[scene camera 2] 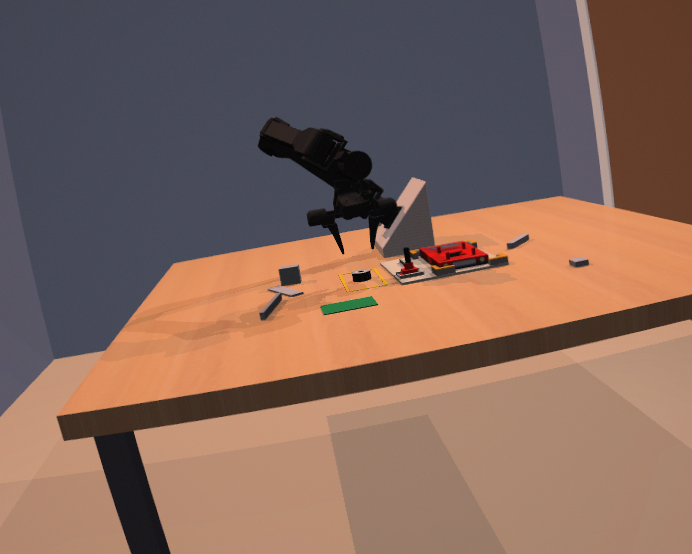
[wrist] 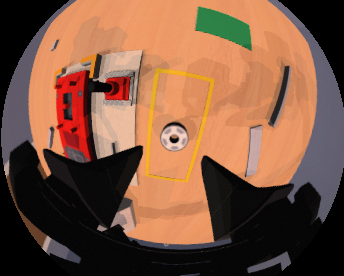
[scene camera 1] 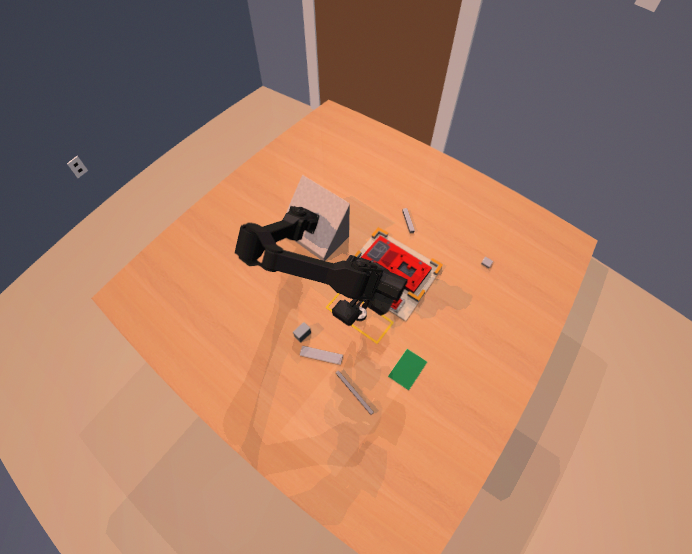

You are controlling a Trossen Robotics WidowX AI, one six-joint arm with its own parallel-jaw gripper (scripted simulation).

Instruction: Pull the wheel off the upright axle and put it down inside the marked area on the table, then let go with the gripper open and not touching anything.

My gripper shows in scene camera 2, in the wrist view and in scene camera 1 (360, 306). A red frame part shows in scene camera 2 (461, 254), in the wrist view and in scene camera 1. The same spot on my gripper: (scene camera 2: 375, 216) is (wrist: 64, 178). One and the same spot on the red frame part: (wrist: 73, 100) is (scene camera 1: 405, 276).
